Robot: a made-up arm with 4 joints. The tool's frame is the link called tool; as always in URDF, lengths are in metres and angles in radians. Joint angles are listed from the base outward.
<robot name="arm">
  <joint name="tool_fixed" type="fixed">
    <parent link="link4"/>
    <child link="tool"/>
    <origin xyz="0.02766 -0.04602 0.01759" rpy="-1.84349 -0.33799 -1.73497"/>
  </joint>
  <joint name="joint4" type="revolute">
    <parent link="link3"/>
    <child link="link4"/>
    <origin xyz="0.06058 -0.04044 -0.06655" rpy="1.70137 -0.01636 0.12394"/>
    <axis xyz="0 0 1"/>
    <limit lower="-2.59" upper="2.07"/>
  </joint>
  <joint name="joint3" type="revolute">
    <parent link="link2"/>
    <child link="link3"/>
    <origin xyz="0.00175 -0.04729 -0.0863" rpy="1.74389 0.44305 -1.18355"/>
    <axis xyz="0 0 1"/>
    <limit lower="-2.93" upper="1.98"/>
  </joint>
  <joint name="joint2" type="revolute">
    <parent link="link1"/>
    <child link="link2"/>
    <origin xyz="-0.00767 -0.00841 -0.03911" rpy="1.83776 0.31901 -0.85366"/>
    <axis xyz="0 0 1"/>
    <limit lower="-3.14" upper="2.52"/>
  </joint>
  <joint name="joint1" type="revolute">
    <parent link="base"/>
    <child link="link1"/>
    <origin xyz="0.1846 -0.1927 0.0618" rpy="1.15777 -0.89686 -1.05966"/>
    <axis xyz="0 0 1"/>
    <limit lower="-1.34" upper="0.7"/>
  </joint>
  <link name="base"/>
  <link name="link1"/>
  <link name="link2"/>
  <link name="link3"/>
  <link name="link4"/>
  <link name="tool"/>
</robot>
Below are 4 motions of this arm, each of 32 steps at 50 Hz.
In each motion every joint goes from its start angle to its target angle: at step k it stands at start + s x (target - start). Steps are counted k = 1, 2, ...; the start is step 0. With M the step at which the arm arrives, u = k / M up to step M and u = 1 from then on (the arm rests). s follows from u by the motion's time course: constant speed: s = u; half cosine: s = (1 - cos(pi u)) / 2; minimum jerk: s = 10 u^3 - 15 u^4 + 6 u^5.
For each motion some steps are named. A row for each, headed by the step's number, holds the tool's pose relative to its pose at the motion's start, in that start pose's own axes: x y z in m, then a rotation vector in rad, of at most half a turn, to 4 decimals.
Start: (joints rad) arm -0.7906 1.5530 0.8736 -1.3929
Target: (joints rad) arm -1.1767 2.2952 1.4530 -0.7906
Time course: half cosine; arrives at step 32
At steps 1, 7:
1: -0.0001 0.0000 0.0003 -0.0013 0.0006 -0.0016
7: -0.0041 0.0006 0.0134 -0.0659 0.0263 -0.0729

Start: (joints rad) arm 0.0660 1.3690 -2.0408 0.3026
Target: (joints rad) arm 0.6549 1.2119 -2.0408 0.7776
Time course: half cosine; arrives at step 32
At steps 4, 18, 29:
4: 0.0001 -0.0013 0.0002 0.0251 -0.0081 0.0085
18: 0.0019 -0.0217 -0.0002 0.4128 -0.1177 0.0978
29: 0.0037 -0.0363 -0.0054 0.6934 -0.1787 0.1194

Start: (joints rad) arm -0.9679 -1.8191 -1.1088 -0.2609
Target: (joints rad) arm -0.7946 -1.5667 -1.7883 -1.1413
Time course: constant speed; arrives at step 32
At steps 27, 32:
27: 0.0267 0.0117 -0.0727 0.2265 0.7020 0.3862
32: 0.0269 0.0180 -0.0843 0.2611 0.7962 0.4864

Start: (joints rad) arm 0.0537 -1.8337 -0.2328 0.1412
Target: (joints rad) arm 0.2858 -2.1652 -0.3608 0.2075
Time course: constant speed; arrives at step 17
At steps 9, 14, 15, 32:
9: -0.0193 0.0193 0.0262 -0.0327 -0.2072 0.0876
14: -0.0308 0.0307 0.0379 -0.0482 -0.3155 0.1506
15: -0.0331 0.0331 0.0399 -0.0510 -0.3365 0.1644
32: -0.0379 0.0378 0.0439 -0.0564 -0.3777 0.1932

